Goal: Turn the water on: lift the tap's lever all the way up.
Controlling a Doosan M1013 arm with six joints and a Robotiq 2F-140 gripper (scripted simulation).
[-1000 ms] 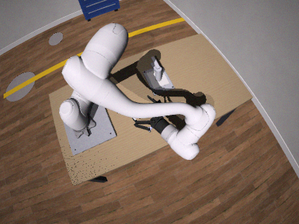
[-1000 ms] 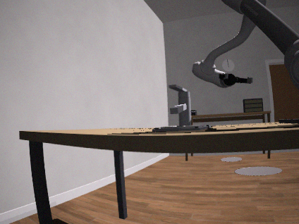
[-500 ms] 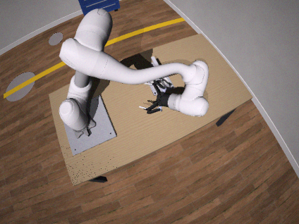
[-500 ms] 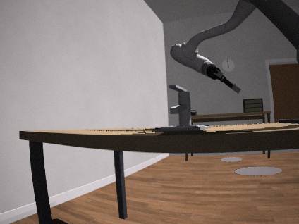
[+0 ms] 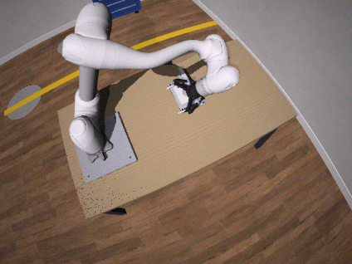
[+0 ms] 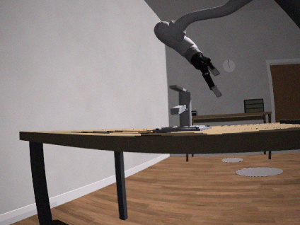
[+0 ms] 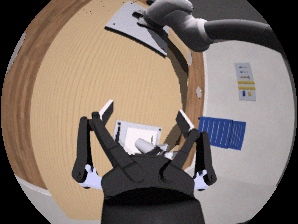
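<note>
Now: hand 170 mm short of the lever, 150 mm to the right of it and 40 mm above it.
</note>
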